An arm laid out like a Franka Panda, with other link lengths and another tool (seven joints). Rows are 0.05 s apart.
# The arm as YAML. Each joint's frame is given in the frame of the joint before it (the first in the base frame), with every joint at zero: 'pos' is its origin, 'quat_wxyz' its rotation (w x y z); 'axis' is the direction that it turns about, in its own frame. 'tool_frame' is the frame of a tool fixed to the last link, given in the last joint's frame.
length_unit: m
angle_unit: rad
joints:
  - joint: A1
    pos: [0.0, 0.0, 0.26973]
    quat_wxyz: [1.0, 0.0, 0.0, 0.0]
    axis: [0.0, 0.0, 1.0]
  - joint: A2
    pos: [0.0, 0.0, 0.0]
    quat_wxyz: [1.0, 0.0, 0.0, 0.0]
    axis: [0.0, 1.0, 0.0]
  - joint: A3
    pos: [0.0, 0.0, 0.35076]
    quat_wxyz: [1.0, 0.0, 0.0, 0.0]
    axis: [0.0, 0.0, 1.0]
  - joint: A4
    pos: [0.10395, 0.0, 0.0]
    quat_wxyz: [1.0, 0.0, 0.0, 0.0]
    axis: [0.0, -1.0, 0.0]
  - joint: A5
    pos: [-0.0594, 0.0, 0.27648]
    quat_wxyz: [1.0, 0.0, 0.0, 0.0]
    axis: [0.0, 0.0, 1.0]
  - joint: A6
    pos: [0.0, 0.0, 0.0]
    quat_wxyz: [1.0, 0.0, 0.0, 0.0]
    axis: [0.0, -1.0, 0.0]
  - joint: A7
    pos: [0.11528, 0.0, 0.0]
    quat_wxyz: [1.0, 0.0, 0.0, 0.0]
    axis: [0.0, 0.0, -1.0]
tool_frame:
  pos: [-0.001, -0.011, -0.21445]
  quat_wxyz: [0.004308, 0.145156, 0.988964, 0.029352]
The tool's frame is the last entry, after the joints.
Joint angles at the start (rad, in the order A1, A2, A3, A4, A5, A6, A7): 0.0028 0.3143 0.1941 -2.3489 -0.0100 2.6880 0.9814
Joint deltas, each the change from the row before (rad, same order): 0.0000 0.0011 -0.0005 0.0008 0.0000 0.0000 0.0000; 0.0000 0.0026 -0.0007 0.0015 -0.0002 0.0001 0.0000; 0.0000 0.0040 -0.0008 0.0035 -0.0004 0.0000 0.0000; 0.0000 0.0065 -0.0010 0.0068 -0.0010 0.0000 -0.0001; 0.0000 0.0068 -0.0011 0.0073 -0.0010 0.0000 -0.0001; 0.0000 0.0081 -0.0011 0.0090 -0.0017 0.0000 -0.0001; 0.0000 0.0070 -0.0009 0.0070 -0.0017 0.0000 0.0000; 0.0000 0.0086 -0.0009 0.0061 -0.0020 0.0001 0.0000; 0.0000 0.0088 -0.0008 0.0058 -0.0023 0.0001 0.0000; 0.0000 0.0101 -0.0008 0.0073 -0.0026 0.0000 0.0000
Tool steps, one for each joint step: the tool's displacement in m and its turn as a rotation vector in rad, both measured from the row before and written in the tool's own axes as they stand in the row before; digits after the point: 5 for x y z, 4 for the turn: -0.00031 0.00009 0.00032 0.0003 0.0001 0.0005; -0.00045 0.00014 0.00085 0.0009 0.0004 0.0007; -0.00071 0.00073 0.00102 0.0003 0.0004 0.0007; -0.00115 0.00171 0.00138 -0.0005 0.0002 0.0004; -0.00126 0.00185 0.00141 -0.0007 0.0002 0.0005; -0.00144 0.00236 0.00162 -0.0011 0.0000 -0.0001; -0.00112 0.00169 0.00161 -0.0002 0.0001 -0.0002; -0.00094 0.00104 0.00263 0.0020 0.0010 -0.0003; -0.00084 0.00088 0.00282 0.0025 0.0011 -0.0007; -0.00099 0.00126 0.00310 0.0024 0.0011 -0.0008
